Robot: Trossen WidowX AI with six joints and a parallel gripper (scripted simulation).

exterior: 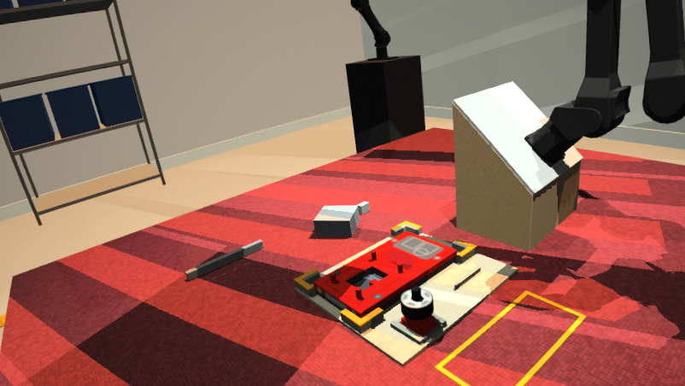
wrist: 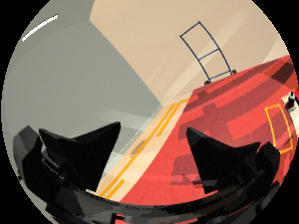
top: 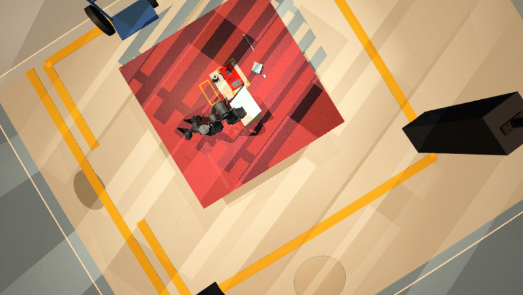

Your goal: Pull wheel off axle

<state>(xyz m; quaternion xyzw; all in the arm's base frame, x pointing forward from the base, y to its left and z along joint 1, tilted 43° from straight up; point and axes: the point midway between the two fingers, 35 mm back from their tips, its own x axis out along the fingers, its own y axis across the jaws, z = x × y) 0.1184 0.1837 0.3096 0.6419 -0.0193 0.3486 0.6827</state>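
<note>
Right now the dark wheel is 220 mm ahead of my gripper tip, 360 mm to the right of it and 200 mm below it. From my gripper tip the other things lie so: grey bar (310 mm ahead, 730 mm to the right, 230 mm below); grey block (100 mm ahead, 660 mm to the right, 220 mm below).
</note>
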